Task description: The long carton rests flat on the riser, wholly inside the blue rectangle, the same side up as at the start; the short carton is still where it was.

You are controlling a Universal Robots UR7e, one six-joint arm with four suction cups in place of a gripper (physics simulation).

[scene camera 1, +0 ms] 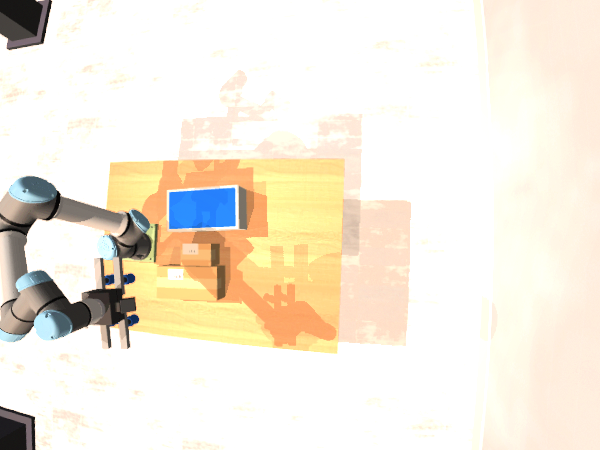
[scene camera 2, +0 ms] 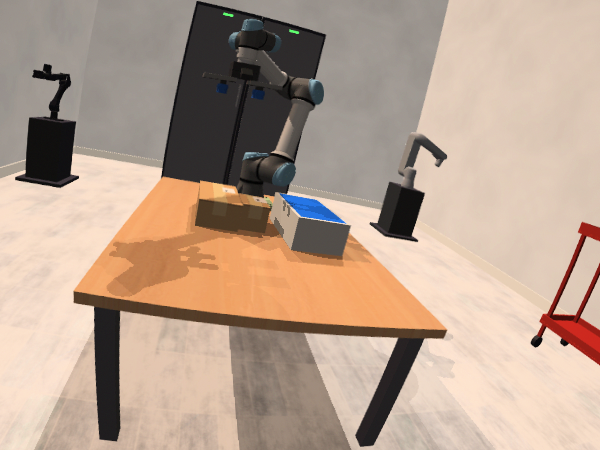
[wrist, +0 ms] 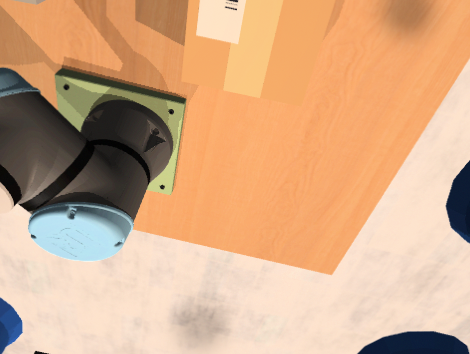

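Where they show: hand, tool point: (scene camera 2: 239, 95) (wrist: 195, 265); arm's base, link origin: (scene camera 1: 139, 245) (wrist: 129, 139).
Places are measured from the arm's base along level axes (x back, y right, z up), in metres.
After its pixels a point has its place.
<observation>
The long carton (scene camera 1: 197, 287) {x -0.392, y 0.171, z 0.081 m} (scene camera 2: 209, 192) {x -0.372, y 0.194, z 0.081 m} (wrist: 285, 50) {x -0.243, y 0.201, z 0.081 m} lies flat on the table, label side up. The short carton (scene camera 1: 202, 257) {x -0.410, y 0.030, z 0.081 m} (scene camera 2: 255, 217) {x -0.450, y 0.012, z 0.036 m} lies flat beside it, between it and the riser. The white riser (scene camera 1: 242, 207) {x -0.578, y -0.213, z 0.043 m} (scene camera 2: 320, 239) {x -0.579, y -0.208, z 0.033 m} bears the blue rectangle (scene camera 1: 200, 210) {x -0.396, y -0.188, z 0.101 m} (scene camera 2: 315, 209) {x -0.423, y -0.213, z 0.101 m} on top, with no carton on it. My gripper (scene camera 1: 120, 300) {x -0.315, y 0.156, z 0.460 m} (scene camera 2: 240, 91) {x -0.315, y 0.156, z 0.460 m}, four blue suction cups on a bar frame, is open with no carton on the cups. It hangs high, near the table's robot-side edge, to the left of the long carton in scene camera 1. The short carton does not clearly show in the wrist view.
The arm's green base plate (scene camera 1: 153, 245) {x -0.087, y -0.007, z 0.000 m} (wrist: 72, 100) {x -0.051, y -0.094, z 0.004 m} is fixed on the table (scene camera 1: 300, 200) {x -0.844, y -0.262, z -0.019 m} (scene camera 2: 250, 300) {x -0.976, y 0.063, z -0.019 m} near the cartons. A dark cabinet (scene camera 2: 200, 100) stands behind the arm. A red cart (scene camera 2: 590, 230) and two pedestals with small arms stand farther off.
</observation>
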